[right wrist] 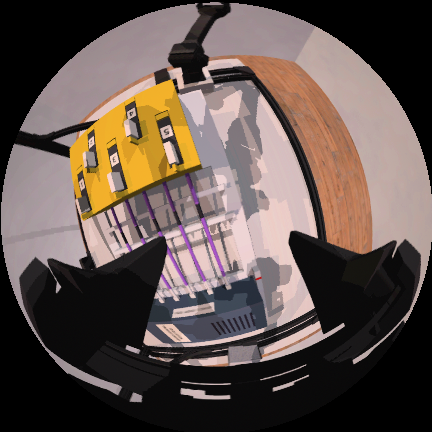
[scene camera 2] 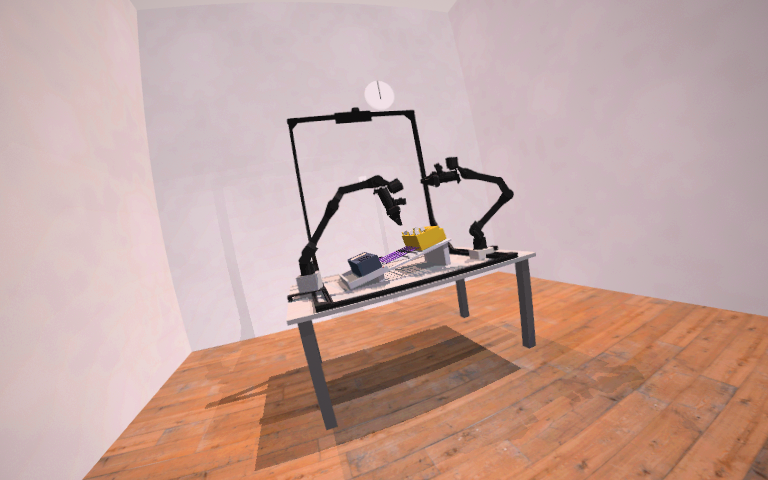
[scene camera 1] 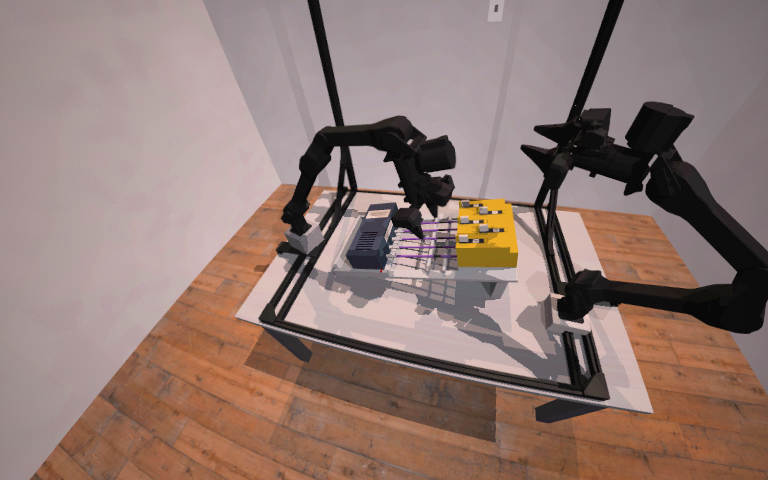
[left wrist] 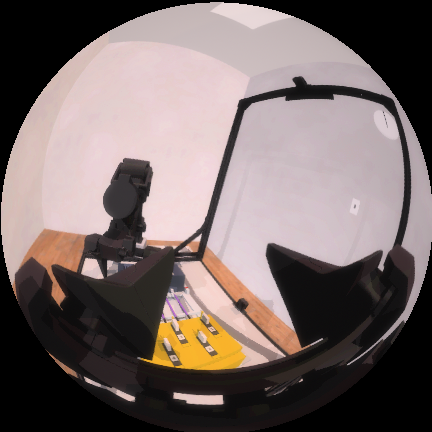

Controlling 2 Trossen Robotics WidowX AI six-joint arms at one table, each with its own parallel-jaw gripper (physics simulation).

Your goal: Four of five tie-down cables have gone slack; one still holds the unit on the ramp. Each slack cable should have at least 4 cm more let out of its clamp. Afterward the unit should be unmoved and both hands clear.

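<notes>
A dark blue unit (scene camera 1: 368,257) (scene camera 2: 365,264) (left wrist: 176,280) (right wrist: 240,305) sits at the low end of the white ramp (scene camera 2: 362,279). Several purple cables (scene camera 1: 427,255) (right wrist: 214,247) run from it to a yellow block (scene camera 1: 487,257) (scene camera 2: 427,238) (left wrist: 225,351) (right wrist: 150,102) with numbered clamps. I cannot tell which cables are slack. My right gripper (scene camera 1: 428,225) (scene camera 2: 400,223) (right wrist: 229,240) is open and empty, pointing down above the cables between unit and block. My left gripper (scene camera 1: 530,139) (scene camera 2: 423,181) (left wrist: 220,251) is open and empty, raised well above the yellow block.
A black frame post (scene camera 1: 325,56) rises behind each side of the table (scene camera 1: 317,305), and black rails (scene camera 1: 430,360) run along its edges. The right arm arches over the unit side. The left arm's base stands right of the ramp in scene camera 1.
</notes>
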